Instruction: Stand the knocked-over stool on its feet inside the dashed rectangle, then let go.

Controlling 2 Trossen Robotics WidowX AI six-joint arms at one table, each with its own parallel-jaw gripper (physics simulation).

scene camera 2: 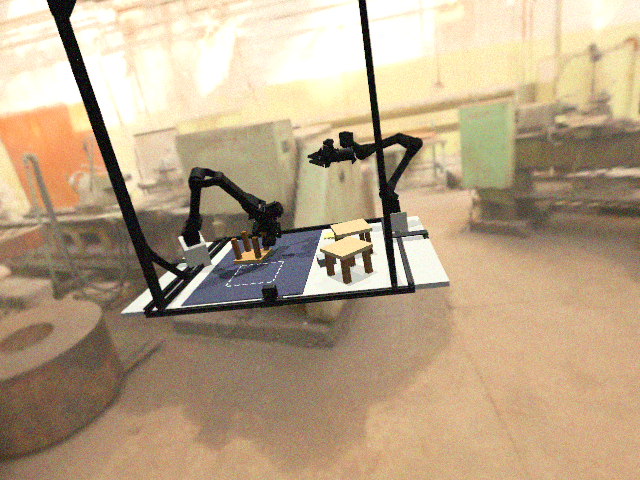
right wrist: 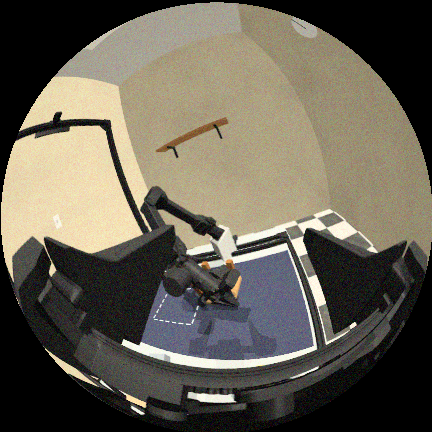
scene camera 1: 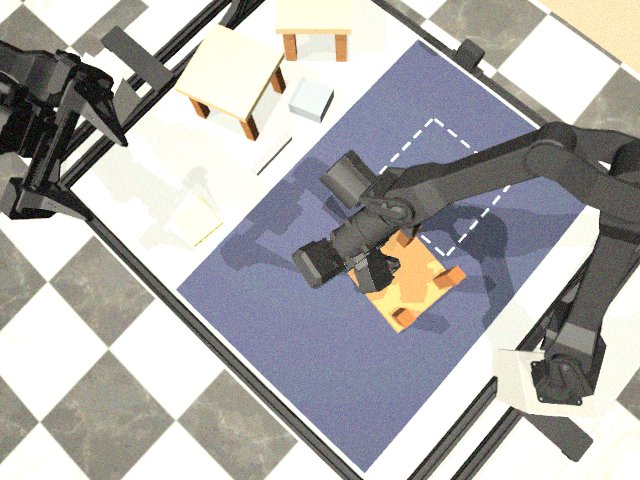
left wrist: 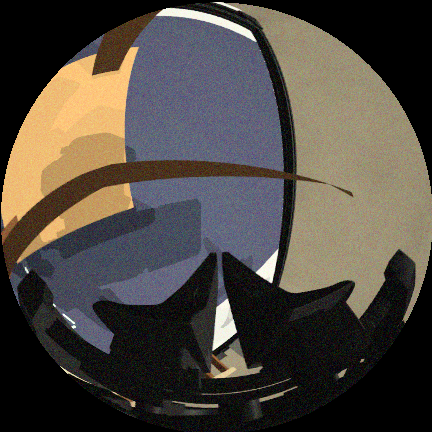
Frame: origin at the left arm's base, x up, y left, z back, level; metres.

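Seen in the pictures: left gripper, fingertip midpoint: [scene camera 2: 280, 237] [right wrist: 237, 305] [left wrist: 218, 257]; right gripper, fingertip midpoint: [scene camera 2: 308, 159] [right wrist: 243, 233] [scene camera 1: 107, 183]; left arm's base at its link origin: [scene camera 2: 192, 240] [right wrist: 218, 233] [scene camera 1: 555, 383]; right arm's base at its link origin: [scene camera 2: 393, 214].
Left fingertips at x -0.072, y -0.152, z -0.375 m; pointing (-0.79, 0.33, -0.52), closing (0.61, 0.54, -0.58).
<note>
Pixels of each thing's top centre, then the offset from my left fingertips to it. Level surfaces: height alone.
- stool at its top centre: [scene camera 1: 410, 270] [right wrist: 210, 270] [scene camera 2: 248, 234] dx +0.063, dy +0.000, dz +0.150 m
- blue mat at its surface level: dx -0.054 m
- grey block at its top centre: [scene camera 1: 310, 95] [right wrist: 155, 360] [scene camera 2: 325, 255] dx -0.023, dy -0.336, dz -0.047 m
- thin white slab at its top centre: [scene camera 1: 271, 152] dx -0.043, dy -0.221, dz -0.114 m
- pale yellow card at its top centre: [scene camera 1: 196, 220] dx -0.047, dy -0.074, dz -0.240 m
The stool [scene camera 1: 415, 281] [scene camera 2: 251, 256] [left wrist: 76, 116] [right wrist: 236, 282] lies upside down on the blue mat [scene camera 1: 294, 333], legs pointing up, just outside the near corner of the dashed rectangle [scene camera 1: 409, 145] [scene camera 2: 247, 285] [right wrist: 173, 320]. My left gripper [scene camera 1: 372, 273] [scene camera 2: 268, 240] [left wrist: 219, 261] is low over one corner of the stool; its fingers are shut together with nothing seen between them. A brown leg shows as a thin band across the left wrist view. My right gripper [scene camera 1: 120, 135] [scene camera 2: 313, 156] [right wrist: 243, 233] is open and empty, high up and far from the stool.
Two small tables [scene camera 1: 230, 69] [scene camera 1: 313, 14] stand on the white part of the table top. A grey block [scene camera 1: 310, 99], a thin white slab [scene camera 1: 270, 154] and a pale yellow card [scene camera 1: 196, 220] lie near them. A black frame rims the table.
</note>
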